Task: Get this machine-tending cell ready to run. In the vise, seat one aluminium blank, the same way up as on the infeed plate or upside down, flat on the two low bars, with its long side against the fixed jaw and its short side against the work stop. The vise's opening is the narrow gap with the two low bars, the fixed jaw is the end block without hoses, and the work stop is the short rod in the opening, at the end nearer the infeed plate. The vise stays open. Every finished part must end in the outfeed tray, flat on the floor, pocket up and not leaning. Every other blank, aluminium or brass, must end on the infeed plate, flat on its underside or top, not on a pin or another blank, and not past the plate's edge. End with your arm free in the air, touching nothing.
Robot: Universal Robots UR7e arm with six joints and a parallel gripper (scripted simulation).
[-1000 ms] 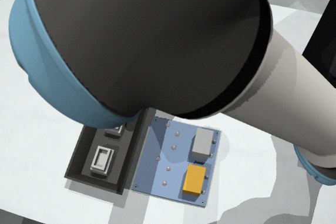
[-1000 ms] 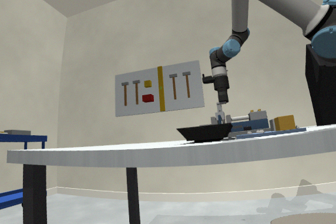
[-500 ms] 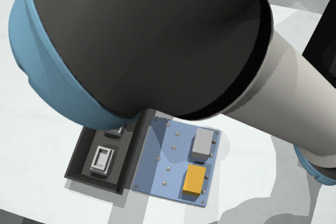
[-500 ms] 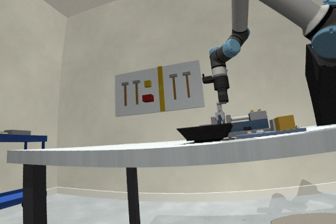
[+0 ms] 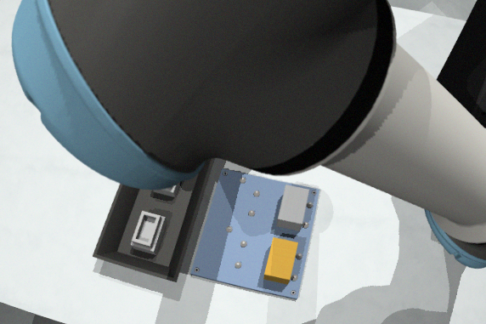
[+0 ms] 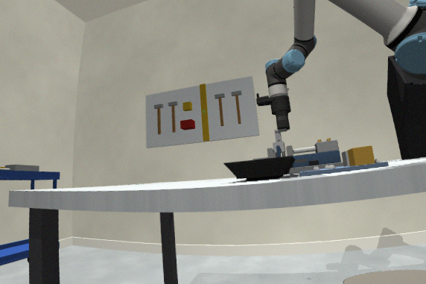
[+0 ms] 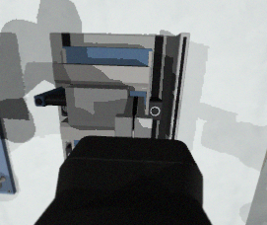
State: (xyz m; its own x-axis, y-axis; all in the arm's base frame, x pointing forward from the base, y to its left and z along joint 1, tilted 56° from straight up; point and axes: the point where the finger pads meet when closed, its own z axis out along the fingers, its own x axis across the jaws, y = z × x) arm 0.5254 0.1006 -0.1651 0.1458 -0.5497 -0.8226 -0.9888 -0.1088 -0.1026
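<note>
Right now my hand is 8 cm past the blue base, 8 cm above it and 3 cm to the right of it. Also, from my hand: brass blank (36 cm to the left, 25 cm behind, 10 cm below).
</note>
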